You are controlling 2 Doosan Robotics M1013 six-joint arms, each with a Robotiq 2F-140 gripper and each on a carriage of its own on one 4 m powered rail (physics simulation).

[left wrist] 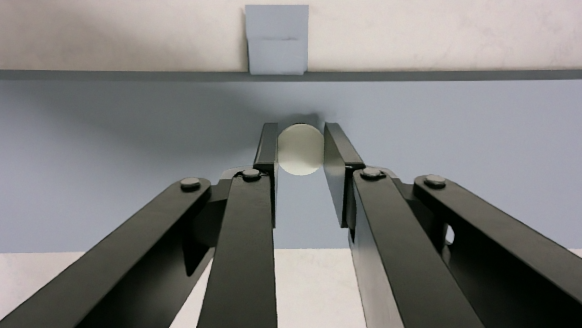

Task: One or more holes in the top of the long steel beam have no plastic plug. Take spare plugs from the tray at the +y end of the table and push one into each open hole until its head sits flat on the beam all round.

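The steel beam (465, 150) runs across the left wrist view as a wide blue-grey band. My left gripper (301, 145) is shut on a pale round plug (300, 152), held by its sides between the fingertips over the beam's top. A thin dark sliver shows at the plug's upper edge; the plug hides whatever lies directly under it. The gap between the plug and the beam cannot be judged from this view. My right gripper and the tray of spare plugs do not show in this view.
A blue-grey block (277, 55) juts out at the beam's far edge, a little left of the fingertips. The pale, mottled table top (125, 35) shows beyond the beam and also on its near side. A soft shadow lies on the beam left of the fingers.
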